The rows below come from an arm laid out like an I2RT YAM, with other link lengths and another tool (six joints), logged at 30 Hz.
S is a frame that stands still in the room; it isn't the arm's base.
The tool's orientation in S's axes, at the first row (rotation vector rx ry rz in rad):
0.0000, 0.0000, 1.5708
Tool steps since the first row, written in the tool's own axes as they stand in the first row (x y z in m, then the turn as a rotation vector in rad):
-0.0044, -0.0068, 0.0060, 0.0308, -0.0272, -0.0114
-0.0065, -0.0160, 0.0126, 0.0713, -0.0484, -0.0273
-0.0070, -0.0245, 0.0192, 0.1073, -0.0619, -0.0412
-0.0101, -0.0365, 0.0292, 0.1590, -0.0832, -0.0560
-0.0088, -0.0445, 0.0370, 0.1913, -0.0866, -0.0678
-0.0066, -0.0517, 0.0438, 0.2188, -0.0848, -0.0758
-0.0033, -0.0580, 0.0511, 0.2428, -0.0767, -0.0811
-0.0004, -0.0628, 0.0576, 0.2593, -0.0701, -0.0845
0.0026, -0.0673, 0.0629, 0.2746, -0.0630, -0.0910
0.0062, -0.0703, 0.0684, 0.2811, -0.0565, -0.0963
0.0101, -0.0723, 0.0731, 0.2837, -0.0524, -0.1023
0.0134, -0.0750, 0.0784, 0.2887, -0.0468, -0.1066
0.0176, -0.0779, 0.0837, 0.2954, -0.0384, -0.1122
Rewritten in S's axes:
0.0068, -0.0044, 0.0060, 0.0272, 0.0308, -0.0114
0.0160, -0.0065, 0.0126, 0.0484, 0.0713, -0.0273
0.0245, -0.0070, 0.0192, 0.0619, 0.1073, -0.0412
0.0365, -0.0101, 0.0292, 0.0832, 0.1590, -0.0560
0.0445, -0.0088, 0.0370, 0.0866, 0.1913, -0.0678
0.0517, -0.0066, 0.0438, 0.0848, 0.2188, -0.0758
0.0580, -0.0033, 0.0511, 0.0767, 0.2428, -0.0811
0.0628, -0.0004, 0.0576, 0.0701, 0.2593, -0.0845
0.0673, 0.0026, 0.0629, 0.0630, 0.2746, -0.0910
0.0703, 0.0062, 0.0684, 0.0565, 0.2811, -0.0963
0.0723, 0.0101, 0.0731, 0.0524, 0.2837, -0.1023
0.0750, 0.0134, 0.0784, 0.0468, 0.2887, -0.1066
0.0779, 0.0176, 0.0837, 0.0384, 0.2954, -0.1122

